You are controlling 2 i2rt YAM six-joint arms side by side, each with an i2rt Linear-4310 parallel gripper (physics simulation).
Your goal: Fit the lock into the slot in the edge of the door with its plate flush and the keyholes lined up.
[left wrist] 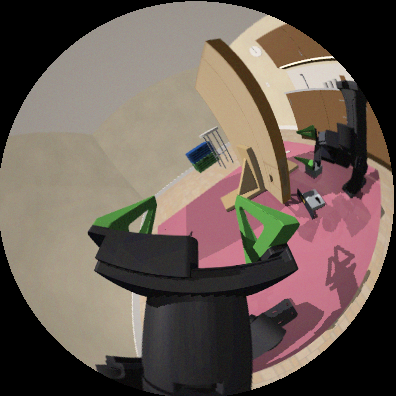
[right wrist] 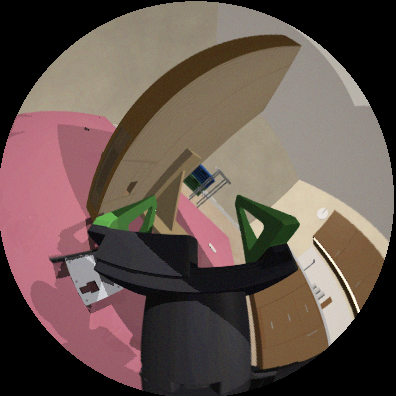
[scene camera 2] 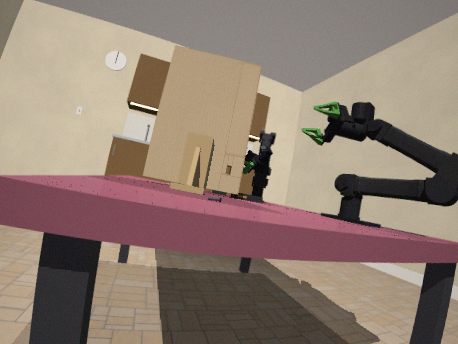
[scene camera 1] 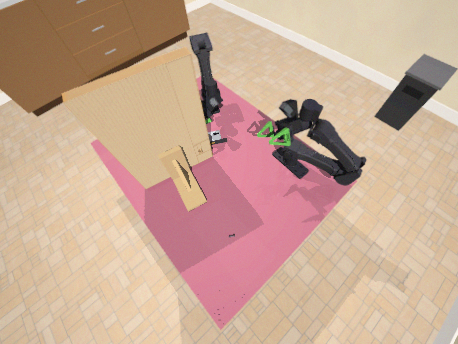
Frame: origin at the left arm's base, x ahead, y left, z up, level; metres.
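Where they show: left gripper, between the fingertips: point(left wrist: 195, 199) point(scene camera 2: 307, 119) point(scene camera 1: 262, 139); right gripper, between the fingertips: point(left wrist: 295, 144) point(right wrist: 195, 198); left arm's base, origin of its link: point(left wrist: 258, 326) point(scene camera 2: 347, 221) point(scene camera 1: 289, 162).
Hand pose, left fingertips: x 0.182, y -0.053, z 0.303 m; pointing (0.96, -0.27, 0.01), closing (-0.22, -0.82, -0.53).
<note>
Things, the pixels of their top centre, and the offset from my left fingertips. "spot": a spot on its surface instead. Level surfaces: height alone.
- light wooden door, centre of its top: point(scene camera 1: 128, 72) point(right wrist: 272, 81) point(left wrist: 202, 68) point(scene camera 2: 218, 57) dz +0.278, dx +0.287, dy -0.291 m
- slot, a spot on its surface: point(right wrist: 106, 162) spot: dz -0.164, dx +0.108, dy -0.250 m
- lock, centre of its top: point(right wrist: 92, 273) point(left wrist: 312, 196) point(scene camera 2: 247, 194) point(scene camera 1: 213, 135) dz -0.277, dx +0.020, dy -0.339 m
- wooden triangular support, a spot on its surface: point(right wrist: 172, 192) spot: dz -0.196, dx +0.267, dy -0.352 m
- small dark part, centre of its top: point(scene camera 2: 214, 196) point(scene camera 1: 231, 235) point(right wrist: 87, 127) dz -0.293, dx +0.292, dy +0.145 m
- pink table top, height of its surface: dz -0.303 m
A light wooden door point(scene camera 1: 145, 117) point(scene camera 2: 210, 110) point(left wrist: 232, 107) point(right wrist: 200, 95) stands upright on the table, with a keyhole low near its edge. The slot point(right wrist: 106, 162) shows as a dark recess in that edge in the right wrist view. The lock point(scene camera 1: 215, 135) point(left wrist: 314, 199) point(right wrist: 87, 280), a silver case with a dark plate, lies on the table beside the door's edge, apart from it. My left gripper point(scene camera 1: 274, 134) point(scene camera 2: 312, 120) point(left wrist: 195, 199) is open and empty, raised away from the door. My right gripper point(left wrist: 295, 144) point(right wrist: 195, 198) is open and empty near the door and lock; the door partly hides it in scene camera 1.
A wooden triangular support point(scene camera 1: 189, 187) point(scene camera 2: 195, 167) point(left wrist: 247, 175) point(right wrist: 172, 192) braces the door's face. A small dark part point(scene camera 1: 231, 235) point(scene camera 2: 214, 199) point(right wrist: 86, 129) lies on the pink table top point(scene camera 1: 280, 210). A brown cabinet point(scene camera 1: 95, 40) stands behind, and a dark bin point(scene camera 1: 407, 95) stands at the right.
</note>
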